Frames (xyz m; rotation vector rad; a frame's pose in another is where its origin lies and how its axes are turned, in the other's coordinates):
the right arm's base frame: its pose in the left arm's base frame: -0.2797 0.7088 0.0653 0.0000 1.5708 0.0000
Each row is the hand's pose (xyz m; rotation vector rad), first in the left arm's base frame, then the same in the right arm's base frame.
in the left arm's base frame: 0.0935 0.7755 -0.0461 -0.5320 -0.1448 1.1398
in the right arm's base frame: 0.1114 0.0667 0.3732 -1.3231 -1.4801 0.4810
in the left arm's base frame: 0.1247 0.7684 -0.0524 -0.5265 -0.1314 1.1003
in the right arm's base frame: 0.1177 0.0596 0.4044 -1.2860 -1.4815 0.4536
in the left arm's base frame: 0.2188 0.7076 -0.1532 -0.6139 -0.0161 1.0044
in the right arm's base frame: 0.2185 -0.0012 0.4985 -1.2601 -1.3856 0.3041
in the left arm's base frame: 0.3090 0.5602 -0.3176 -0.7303 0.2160 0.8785
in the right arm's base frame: 0.3829 -0.1486 0.5887 -1.2143 -1.1725 0.1119
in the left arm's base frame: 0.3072 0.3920 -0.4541 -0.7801 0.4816 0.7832
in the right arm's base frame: 0.5194 -0.3168 0.5869 -1.1392 -0.9255 0.0023
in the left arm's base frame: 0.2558 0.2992 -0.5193 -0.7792 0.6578 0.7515
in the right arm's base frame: 0.5846 -0.4096 0.5355 -1.0899 -0.7600 -0.0197
